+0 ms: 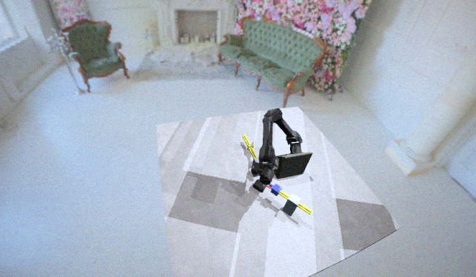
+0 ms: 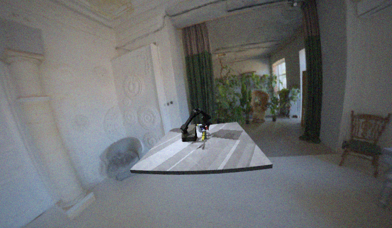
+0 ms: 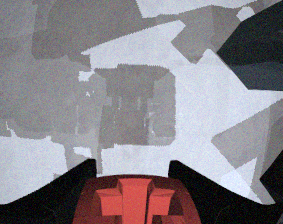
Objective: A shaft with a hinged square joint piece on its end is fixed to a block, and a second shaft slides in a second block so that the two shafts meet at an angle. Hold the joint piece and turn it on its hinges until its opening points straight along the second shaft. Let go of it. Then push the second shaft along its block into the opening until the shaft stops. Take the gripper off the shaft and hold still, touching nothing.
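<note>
The red joint piece is 40 mm above my gripper tip, 20 mm to the left of it and 20 mm behind it.
</note>
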